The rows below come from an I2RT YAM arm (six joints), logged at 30 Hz.
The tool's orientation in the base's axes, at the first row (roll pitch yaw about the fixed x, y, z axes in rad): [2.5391 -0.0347 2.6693]
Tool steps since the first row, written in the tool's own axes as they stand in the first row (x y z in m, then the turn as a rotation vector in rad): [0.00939 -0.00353 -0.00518 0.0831 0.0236 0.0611]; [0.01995 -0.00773 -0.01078 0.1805 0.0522 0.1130]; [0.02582 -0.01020 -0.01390 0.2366 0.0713 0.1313]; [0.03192 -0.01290 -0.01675 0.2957 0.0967 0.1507]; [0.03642 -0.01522 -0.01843 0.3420 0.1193 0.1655]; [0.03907 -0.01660 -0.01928 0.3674 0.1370 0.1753]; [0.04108 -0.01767 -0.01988 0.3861 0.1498 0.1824]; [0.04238 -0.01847 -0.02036 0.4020 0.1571 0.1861]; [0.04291 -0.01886 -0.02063 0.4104 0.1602 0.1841]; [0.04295 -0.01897 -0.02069 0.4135 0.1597 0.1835]
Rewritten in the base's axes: [-0.01095 -0.00097 0.00259 -0.0505 0.0865 -0.0341]; [-0.02329 -0.00211 0.00519 -0.1139 0.1784 -0.0572]; [-0.03021 -0.00285 0.00656 -0.1521 0.2272 -0.0595]; [-0.03736 -0.00351 0.00759 -0.1902 0.2825 -0.0591]; [-0.04267 -0.00401 0.00782 -0.2191 0.3276 -0.0568]; [-0.04576 -0.00425 0.00783 -0.2325 0.3571 -0.0540]; [-0.04811 -0.00442 0.00779 -0.2425 0.3785 -0.0520]; [-0.04969 -0.00466 0.00777 -0.2529 0.3930 -0.0503]; [-0.05038 -0.00484 0.00779 -0.2596 0.3980 -0.0466]; [-0.05048 -0.00493 0.00778 -0.2627 0.3987 -0.0463]
